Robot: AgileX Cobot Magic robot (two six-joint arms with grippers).
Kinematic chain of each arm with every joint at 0, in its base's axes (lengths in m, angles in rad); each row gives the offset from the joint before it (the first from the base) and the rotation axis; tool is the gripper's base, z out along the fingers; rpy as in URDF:
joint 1: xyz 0 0 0.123 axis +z
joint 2: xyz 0 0 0 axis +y
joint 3: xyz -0.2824 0 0.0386 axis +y
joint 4: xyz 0.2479 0 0.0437 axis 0.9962 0 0.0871
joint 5: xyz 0 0 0 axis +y
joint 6: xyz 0.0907 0 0.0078 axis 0.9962 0 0.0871
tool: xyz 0 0 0 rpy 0 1.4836 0
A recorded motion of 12 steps. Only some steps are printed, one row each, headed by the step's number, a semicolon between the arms.
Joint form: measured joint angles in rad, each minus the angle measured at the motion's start. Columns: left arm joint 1, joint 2, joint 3, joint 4, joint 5, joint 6; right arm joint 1, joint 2, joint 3, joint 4, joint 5, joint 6.
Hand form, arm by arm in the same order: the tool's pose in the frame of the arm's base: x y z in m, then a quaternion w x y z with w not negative. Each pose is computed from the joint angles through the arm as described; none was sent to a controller.
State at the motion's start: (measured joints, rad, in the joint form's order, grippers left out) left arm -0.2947 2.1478 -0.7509 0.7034 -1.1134 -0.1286; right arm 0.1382 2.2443 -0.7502 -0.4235 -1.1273 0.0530
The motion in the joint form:
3: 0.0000 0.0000 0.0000 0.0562 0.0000 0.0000; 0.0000 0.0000 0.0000 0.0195 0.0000 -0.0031
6: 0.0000 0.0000 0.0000 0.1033 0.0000 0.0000; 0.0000 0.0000 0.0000 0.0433 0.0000 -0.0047
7: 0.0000 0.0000 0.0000 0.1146 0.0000 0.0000; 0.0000 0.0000 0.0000 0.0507 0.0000 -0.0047
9: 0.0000 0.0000 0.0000 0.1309 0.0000 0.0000; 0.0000 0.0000 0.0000 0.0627 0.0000 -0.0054
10: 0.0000 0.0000 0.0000 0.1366 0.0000 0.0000; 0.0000 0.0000 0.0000 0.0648 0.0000 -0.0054
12: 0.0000 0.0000 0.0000 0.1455 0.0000 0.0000; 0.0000 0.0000 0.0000 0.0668 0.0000 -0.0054
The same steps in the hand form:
3: 0.3089 -0.1525 0.0783 0.54386 0.39597 0.68743 -0.27360; 0.3420 0.0802 0.0495 0.57811 -0.21216 0.77389 0.14789
6: 0.3056 -0.1544 0.0776 0.53640 0.41515 0.67887 -0.28120; 0.3430 0.0785 0.0496 0.58012 -0.20253 0.77604 0.14218
7: 0.3048 -0.1548 0.0775 0.53456 0.41971 0.67675 -0.28300; 0.3433 0.0780 0.0497 0.58069 -0.19934 0.77673 0.14054
9: 0.3037 -0.1554 0.0772 0.53188 0.42628 0.67367 -0.28558; 0.3438 0.0771 0.0497 0.58165 -0.19443 0.77777 0.13767
10: 0.3033 -0.1556 0.0771 0.53094 0.42857 0.67258 -0.28648; 0.3439 0.0770 0.0497 0.58180 -0.19352 0.77796 0.13721
12: 0.3026 -0.1559 0.0770 0.52946 0.43213 0.67087 -0.28788; 0.3439 0.0768 0.0497 0.58195 -0.19266 0.77815 0.13676

